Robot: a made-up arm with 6 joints. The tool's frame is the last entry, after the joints.
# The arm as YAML. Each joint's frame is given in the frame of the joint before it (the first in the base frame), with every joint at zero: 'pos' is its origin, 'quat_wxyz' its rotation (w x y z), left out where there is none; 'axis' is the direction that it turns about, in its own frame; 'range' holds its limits. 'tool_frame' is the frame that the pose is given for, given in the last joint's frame.
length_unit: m
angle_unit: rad
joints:
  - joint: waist
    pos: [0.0, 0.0, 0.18]
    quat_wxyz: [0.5, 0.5, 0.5, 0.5]
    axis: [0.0, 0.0, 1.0]
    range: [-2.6, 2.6]
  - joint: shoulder
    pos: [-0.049, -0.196, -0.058]
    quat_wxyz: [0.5, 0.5, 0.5, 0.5]
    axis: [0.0, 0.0, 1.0]
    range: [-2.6, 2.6]
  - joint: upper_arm
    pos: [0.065, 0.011, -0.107]
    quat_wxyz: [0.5, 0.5, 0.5, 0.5]
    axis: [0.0, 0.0, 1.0]
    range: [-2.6, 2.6]
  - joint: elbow
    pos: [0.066, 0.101, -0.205]
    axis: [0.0, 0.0, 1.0]
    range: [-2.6, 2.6]
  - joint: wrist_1
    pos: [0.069, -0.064, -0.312]
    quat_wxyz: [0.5, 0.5, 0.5, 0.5]
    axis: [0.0, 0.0, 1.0]
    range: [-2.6, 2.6]
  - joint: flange
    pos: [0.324, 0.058, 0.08]
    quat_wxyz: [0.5, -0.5, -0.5, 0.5]
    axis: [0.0, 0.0, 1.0]
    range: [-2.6, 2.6]
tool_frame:
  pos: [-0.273, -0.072, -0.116]
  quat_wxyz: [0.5, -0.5, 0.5, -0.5]
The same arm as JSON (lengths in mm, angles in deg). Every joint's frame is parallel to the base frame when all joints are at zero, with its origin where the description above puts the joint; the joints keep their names.
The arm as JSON. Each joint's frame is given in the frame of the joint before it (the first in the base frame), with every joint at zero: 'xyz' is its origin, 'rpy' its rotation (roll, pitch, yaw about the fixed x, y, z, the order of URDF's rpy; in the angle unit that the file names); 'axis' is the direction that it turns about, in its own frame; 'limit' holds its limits. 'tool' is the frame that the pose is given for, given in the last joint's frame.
{"units": {"length": "mm", "angle": "deg"}, "joints": [
  {"name": "waist", "type": "revolute", "origin": {"xyz": [0.0, 0.0, 180.0], "rpy": [0.0, 0.0, 0.0]}, "axis": "+x", "limit": {"lower": -148.97, "upper": 148.97}},
  {"name": "shoulder", "type": "revolute", "origin": {"xyz": [-58.0, -49.0, -196.0], "rpy": [0.0, 0.0, 0.0]}, "axis": "+y", "limit": {"lower": -148.97, "upper": 148.97}},
  {"name": "upper_arm", "type": "revolute", "origin": {"xyz": [11.0, -107.0, 65.0], "rpy": [0.0, 0.0, 0.0]}, "axis": "+z", "limit": {"lower": -148.97, "upper": 148.97}},
  {"name": "elbow", "type": "revolute", "origin": {"xyz": [66.0, 101.0, -205.0], "rpy": [0.0, 0.0, 0.0]}, "axis": "+z", "limit": {"lower": -148.97, "upper": 148.97}},
  {"name": "wrist_1", "type": "revolute", "origin": {"xyz": [69.0, -64.0, -312.0], "rpy": [0.0, 0.0, 0.0]}, "axis": "+x", "limit": {"lower": -148.97, "upper": 148.97}},
  {"name": "flange", "type": "revolute", "origin": {"xyz": [80.0, 324.0, 58.0], "rpy": [0.0, 0.0, 0.0]}, "axis": "-y", "limit": {"lower": -148.97, "upper": 148.97}}
], "tool": {"origin": {"xyz": [72.0, 116.0, -273.0], "rpy": [0.0, 0.0, 0.0]}}}

